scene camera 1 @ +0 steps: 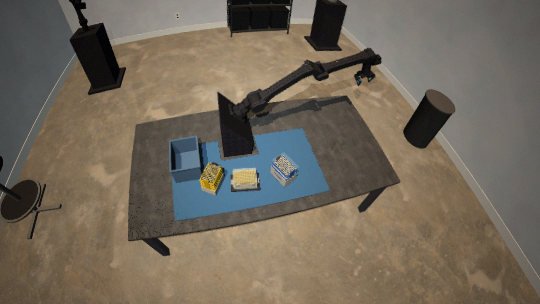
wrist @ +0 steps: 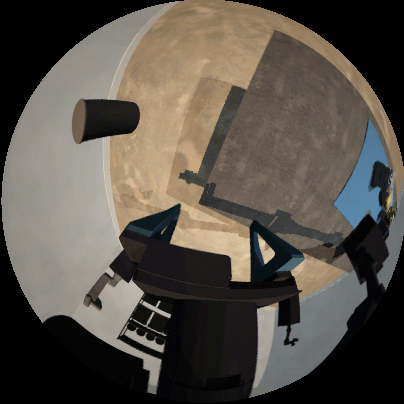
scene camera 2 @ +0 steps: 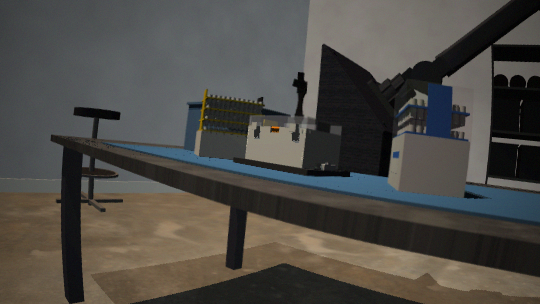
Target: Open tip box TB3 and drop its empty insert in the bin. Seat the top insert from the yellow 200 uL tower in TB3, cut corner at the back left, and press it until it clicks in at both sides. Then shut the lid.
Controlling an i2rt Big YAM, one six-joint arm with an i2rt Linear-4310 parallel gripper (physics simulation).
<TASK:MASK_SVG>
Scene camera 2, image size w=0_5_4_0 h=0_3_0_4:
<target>blue-and-white tip tower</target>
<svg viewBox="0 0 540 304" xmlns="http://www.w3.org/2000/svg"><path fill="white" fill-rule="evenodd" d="M407 79L395 96L387 183L400 192L465 198L472 140L474 89Z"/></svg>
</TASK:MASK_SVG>
